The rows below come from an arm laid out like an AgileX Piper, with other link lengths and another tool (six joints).
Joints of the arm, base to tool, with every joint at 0 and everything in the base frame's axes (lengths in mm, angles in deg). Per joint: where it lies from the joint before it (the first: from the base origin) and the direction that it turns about. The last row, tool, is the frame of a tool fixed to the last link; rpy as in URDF.
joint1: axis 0 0 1 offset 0.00 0.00 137.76
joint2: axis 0 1 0 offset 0.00 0.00 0.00
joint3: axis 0 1 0 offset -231.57 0.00 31.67
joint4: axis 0.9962 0 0.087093 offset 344.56 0.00 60.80
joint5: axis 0 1 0 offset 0.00 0.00 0.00
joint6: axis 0.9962 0 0.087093 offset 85.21 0.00 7.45
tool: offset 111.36 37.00 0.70 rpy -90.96 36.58 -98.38
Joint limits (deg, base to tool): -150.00..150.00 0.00..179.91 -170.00..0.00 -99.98..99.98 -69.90..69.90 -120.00..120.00
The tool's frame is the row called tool.
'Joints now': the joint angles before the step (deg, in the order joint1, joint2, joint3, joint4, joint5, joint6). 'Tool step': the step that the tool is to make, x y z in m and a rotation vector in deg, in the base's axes. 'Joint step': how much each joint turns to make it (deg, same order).
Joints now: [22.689, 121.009, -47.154, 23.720, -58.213, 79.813]
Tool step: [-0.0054, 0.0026, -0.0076, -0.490, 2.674, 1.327]
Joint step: [-0.010, -1.032, 1.314, -1.042, 2.584, 0.002]
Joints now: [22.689, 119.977, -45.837, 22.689, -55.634, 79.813]
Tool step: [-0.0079, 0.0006, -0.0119, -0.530, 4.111, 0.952]
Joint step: [-0.001, -1.385, 1.731, -0.403, 3.895, -0.171]
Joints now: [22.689, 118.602, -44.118, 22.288, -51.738, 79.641]
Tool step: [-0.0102, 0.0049, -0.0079, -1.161, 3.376, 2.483]
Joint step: [0.007, -1.951, 2.118, -2.052, 3.556, -0.292]
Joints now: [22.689, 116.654, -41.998, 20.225, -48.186, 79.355]
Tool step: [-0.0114, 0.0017, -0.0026, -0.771, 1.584, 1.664]
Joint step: [0.106, -2.011, 2.527, -1.500, 1.320, 0.003]
